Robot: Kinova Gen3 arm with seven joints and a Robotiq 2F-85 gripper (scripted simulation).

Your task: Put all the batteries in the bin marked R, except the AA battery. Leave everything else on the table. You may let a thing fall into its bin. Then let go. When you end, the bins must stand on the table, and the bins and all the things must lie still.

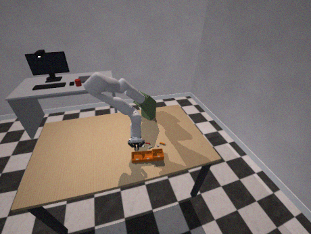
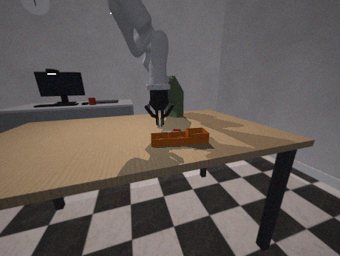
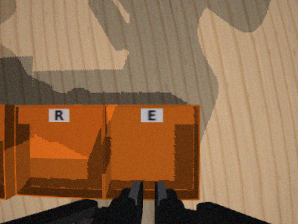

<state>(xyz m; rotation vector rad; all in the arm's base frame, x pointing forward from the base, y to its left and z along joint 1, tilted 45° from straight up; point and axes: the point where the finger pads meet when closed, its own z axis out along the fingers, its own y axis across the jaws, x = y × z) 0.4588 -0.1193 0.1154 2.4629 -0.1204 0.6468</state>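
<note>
Right now the orange bin row is 40 mm ahead of my hand, 70 mm to the left of it and 70 mm below it. Round my hand: thin red battery (100 mm behind, 130 mm to the left, 80 mm below); white domino tile (90 mm behind, 60 mm to the left, 80 mm below); grey bolt (50 mm behind, 120 mm to the left, 80 mm below).
</note>
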